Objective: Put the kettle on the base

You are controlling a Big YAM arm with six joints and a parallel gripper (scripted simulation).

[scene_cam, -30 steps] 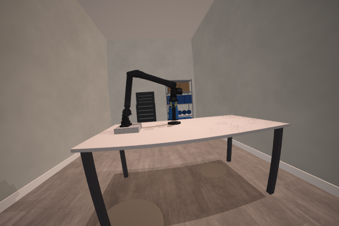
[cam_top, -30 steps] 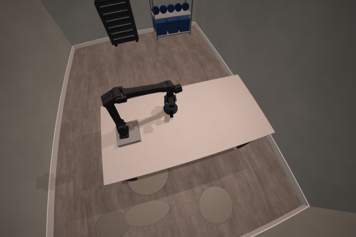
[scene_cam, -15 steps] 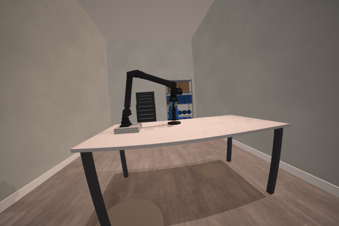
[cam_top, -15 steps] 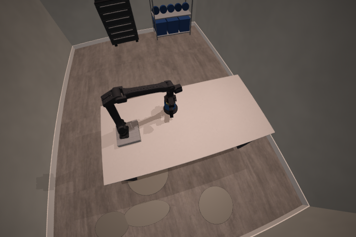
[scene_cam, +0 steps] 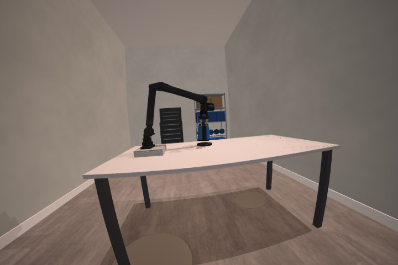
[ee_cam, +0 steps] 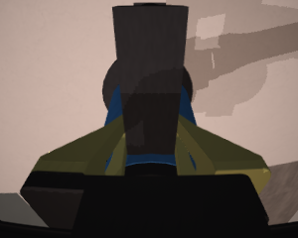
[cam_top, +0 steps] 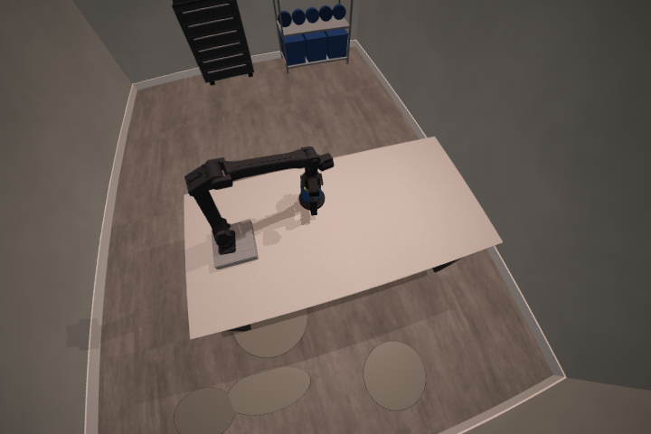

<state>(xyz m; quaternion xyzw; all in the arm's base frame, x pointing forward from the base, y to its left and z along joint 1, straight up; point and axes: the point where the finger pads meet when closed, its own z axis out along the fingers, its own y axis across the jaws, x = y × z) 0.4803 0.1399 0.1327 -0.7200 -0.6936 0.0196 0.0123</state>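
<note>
The blue kettle lies 50 mm below my hand and 30 mm to the left of it. Also, from my hand: round black base (170 mm below, 60 mm to the left).
</note>
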